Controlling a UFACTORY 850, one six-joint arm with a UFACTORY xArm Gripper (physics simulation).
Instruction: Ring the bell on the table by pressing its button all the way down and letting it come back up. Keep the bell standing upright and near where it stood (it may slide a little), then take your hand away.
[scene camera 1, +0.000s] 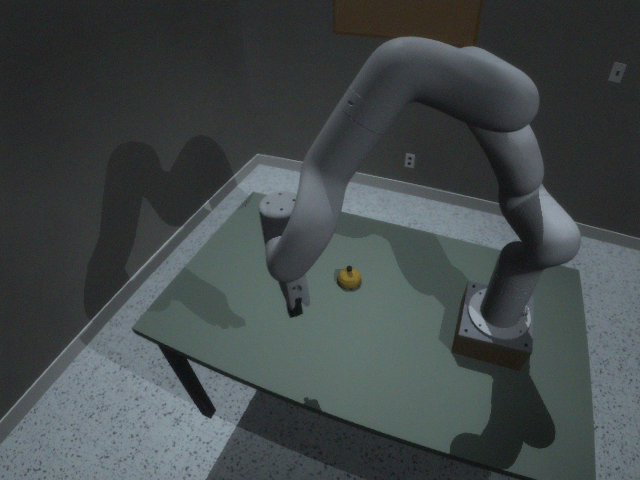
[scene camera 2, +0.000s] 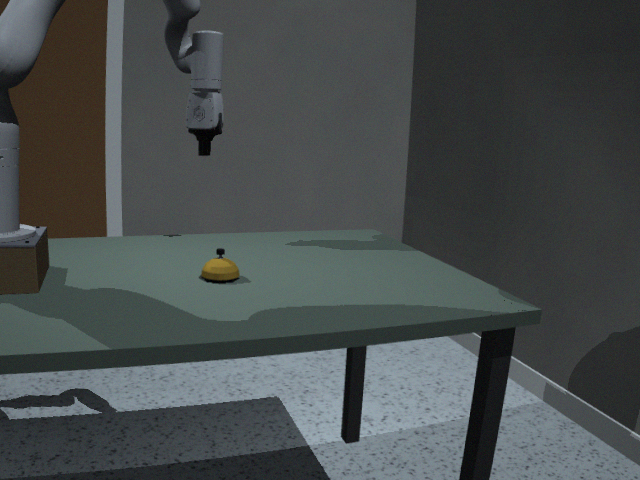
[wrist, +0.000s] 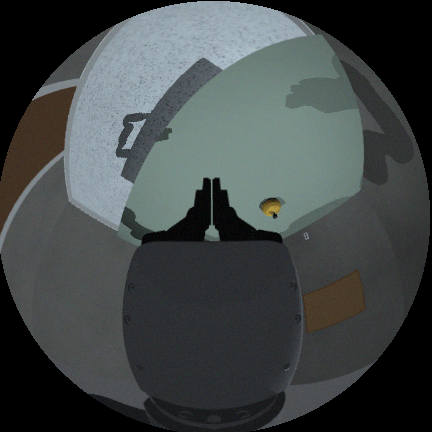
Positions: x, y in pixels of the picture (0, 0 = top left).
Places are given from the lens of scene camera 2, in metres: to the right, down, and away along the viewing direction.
gripper (scene camera 2: 204, 155): -0.32, -0.23, 1.55
yellow dome bell (scene camera 2: 219, 270): -0.22, 0.07, 1.22
